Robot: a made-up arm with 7 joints. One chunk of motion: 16 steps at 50 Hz.
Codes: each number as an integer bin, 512 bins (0 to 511) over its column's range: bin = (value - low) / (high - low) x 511, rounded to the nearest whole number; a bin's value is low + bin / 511 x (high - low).
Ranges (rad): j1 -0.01..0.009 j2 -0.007..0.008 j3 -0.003..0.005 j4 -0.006..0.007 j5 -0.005..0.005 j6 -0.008..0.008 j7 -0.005..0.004
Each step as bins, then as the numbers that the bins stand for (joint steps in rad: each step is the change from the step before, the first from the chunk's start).
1 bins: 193 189 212 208 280 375 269
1 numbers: -0.00282 -0.00145 0.00032 -0.00071 0.00048 0.00374 -0.00026
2 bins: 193 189 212 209 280 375 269
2 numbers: -0.00282 -0.00145 0.00032 -0.00068 0.00048 0.00374 -0.00026
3 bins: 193 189 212 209 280 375 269
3 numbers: -0.00282 -0.00145 0.00032 -0.00068 0.00048 0.00374 -0.00026
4 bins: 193 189 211 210 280 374 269
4 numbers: -0.00282 -0.00145 0.00030 -0.00066 0.00048 0.00371 -0.00026
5 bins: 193 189 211 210 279 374 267
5 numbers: -0.00282 -0.00145 0.00030 -0.00066 0.00046 0.00371 -0.00030
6 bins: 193 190 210 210 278 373 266
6 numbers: -0.00282 -0.00142 0.00029 -0.00066 0.00044 0.00368 -0.00032
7 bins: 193 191 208 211 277 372 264
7 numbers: -0.00282 -0.00139 0.00026 -0.00063 0.00042 0.00365 -0.00035
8 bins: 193 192 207 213 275 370 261
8 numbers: -0.00282 -0.00136 0.00024 -0.00058 0.00038 0.00359 -0.00040
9 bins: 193 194 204 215 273 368 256
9 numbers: -0.00282 -0.00131 0.00019 -0.00053 0.00034 0.00352 -0.00049
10 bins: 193 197 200 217 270 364 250
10 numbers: -0.00282 -0.00122 0.00013 -0.00048 0.00028 0.00340 -0.00060
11 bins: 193 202 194 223 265 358 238
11 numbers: -0.00282 -0.00107 0.00004 -0.00033 0.00019 0.00321 -0.00081
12 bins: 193 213 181 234 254 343 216
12 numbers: -0.00282 -0.00075 -0.00017 -0.00005 -0.00003 0.00274 -0.00120
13 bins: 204 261 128 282 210 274 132
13 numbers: -0.00241 0.00066 -0.00100 0.00117 -0.00089 0.00058 -0.00268
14 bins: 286 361 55 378 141 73 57
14 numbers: 0.00063 0.00360 -0.00214 0.00362 -0.00224 -0.00571 -0.00400
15 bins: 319 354 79 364 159 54 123
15 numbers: 0.00186 0.00339 -0.00176 0.00326 -0.00189 -0.00631 -0.00283
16 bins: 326 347 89 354 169 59 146
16 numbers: 0.00212 0.00319 -0.00161 0.00301 -0.00169 -0.00615 -0.00243
